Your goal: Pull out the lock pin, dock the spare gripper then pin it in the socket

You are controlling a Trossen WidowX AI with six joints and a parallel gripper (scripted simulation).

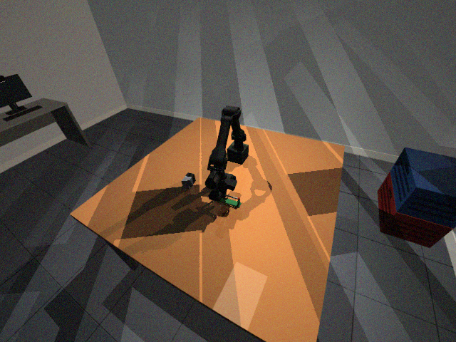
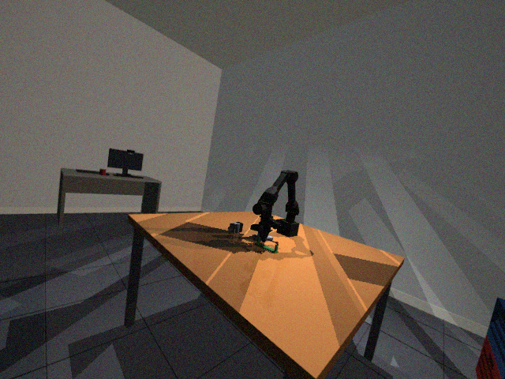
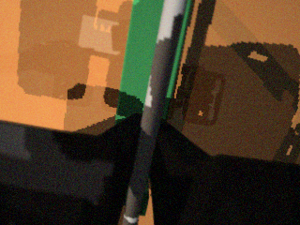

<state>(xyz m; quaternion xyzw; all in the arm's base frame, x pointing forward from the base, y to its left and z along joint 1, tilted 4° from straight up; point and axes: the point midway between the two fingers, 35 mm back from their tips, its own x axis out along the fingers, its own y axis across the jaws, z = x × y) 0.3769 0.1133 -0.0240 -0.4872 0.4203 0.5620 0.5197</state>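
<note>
Right now my gripper tip is 20 mm to the right of the green mount. Also, from my gripper tip: spare gripper 260 mm to the right.
</note>
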